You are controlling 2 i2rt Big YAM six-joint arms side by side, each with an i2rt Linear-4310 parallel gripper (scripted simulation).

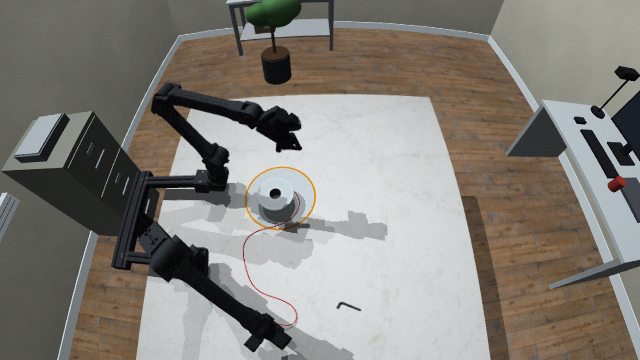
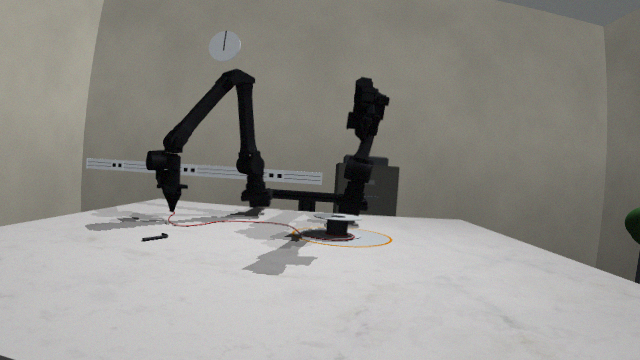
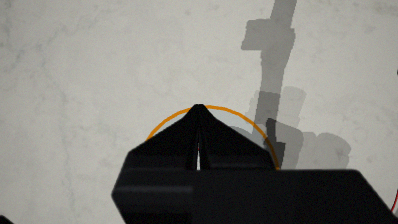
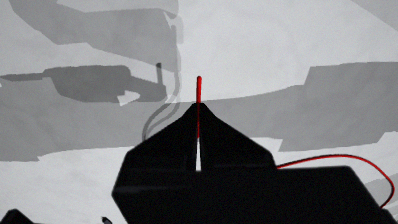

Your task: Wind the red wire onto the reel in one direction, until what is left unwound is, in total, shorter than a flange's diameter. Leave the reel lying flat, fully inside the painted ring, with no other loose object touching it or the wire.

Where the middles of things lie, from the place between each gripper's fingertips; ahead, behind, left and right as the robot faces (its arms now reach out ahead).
Now: left hand 12 cm past the reel [image 2: 339, 227], 7 cm to the left of it and 28 cm above it.
The reel lies 6 cm behind my right hand, 60 cm to the left of it and 1 cm below it.
